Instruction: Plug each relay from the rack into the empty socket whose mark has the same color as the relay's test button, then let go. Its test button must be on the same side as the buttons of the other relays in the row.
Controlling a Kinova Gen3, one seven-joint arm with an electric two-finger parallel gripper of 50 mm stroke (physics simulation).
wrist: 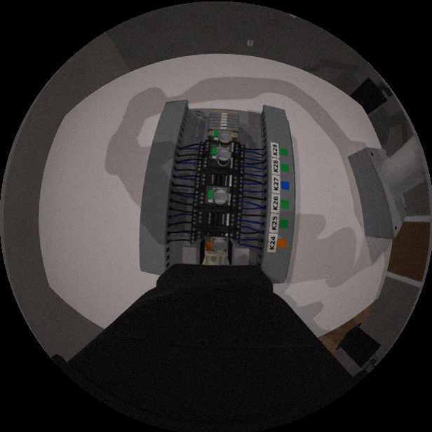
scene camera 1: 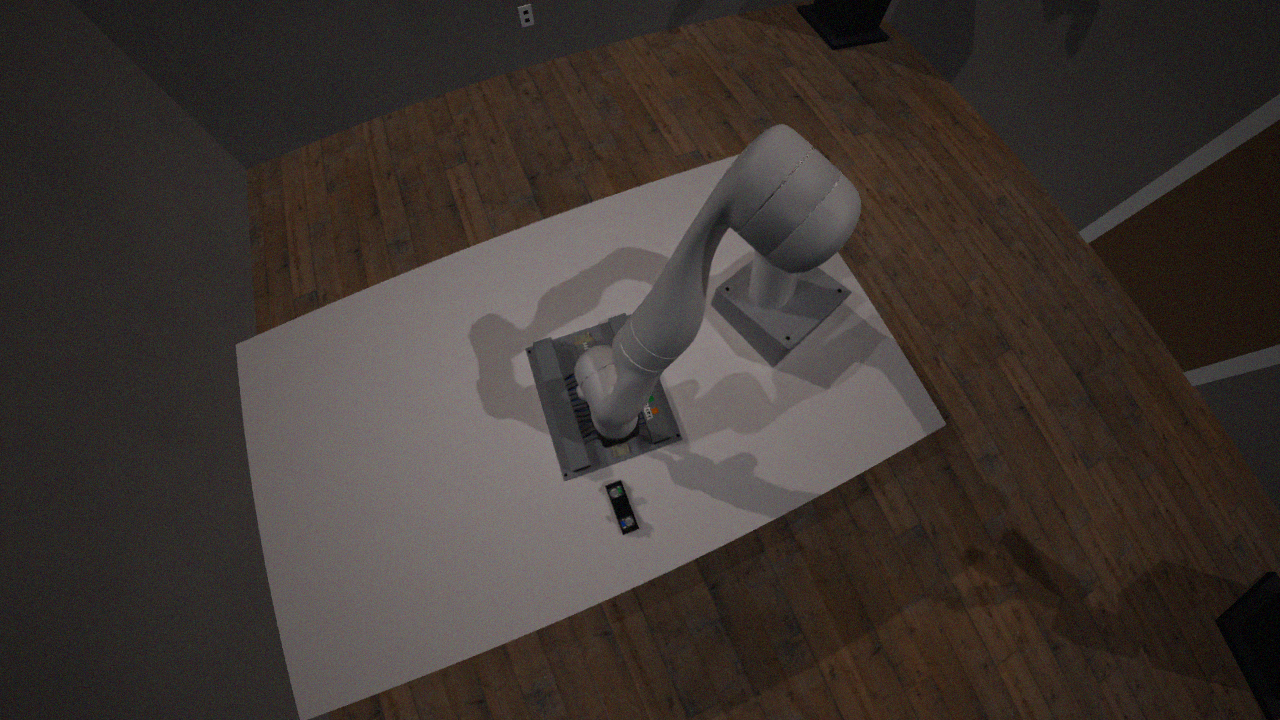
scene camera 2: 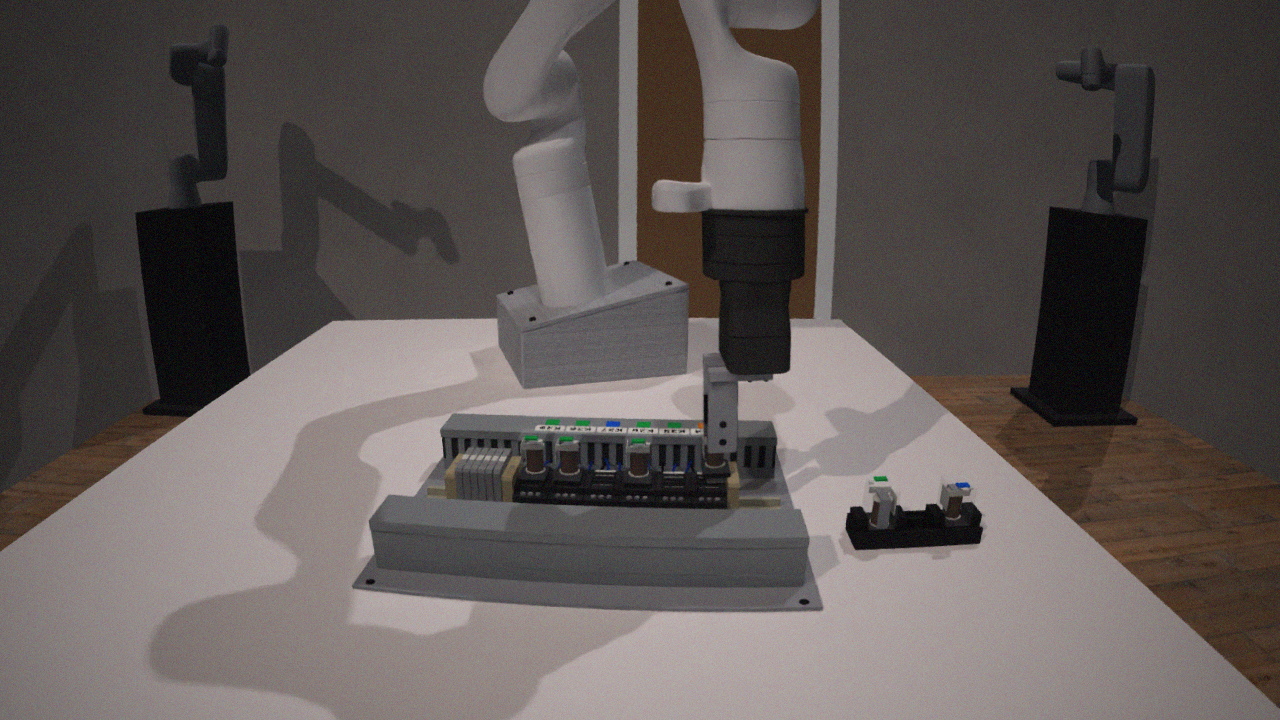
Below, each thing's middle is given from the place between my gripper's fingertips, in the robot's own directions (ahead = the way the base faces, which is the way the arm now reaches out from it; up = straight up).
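Grey panel plate [scene camera 2: 572, 595]: 9 cm right of my hand, 6 cm below. Black rack [scene camera 2: 924, 528]: 16 cm left of my hand, 4 cm ahead, 5 cm below.
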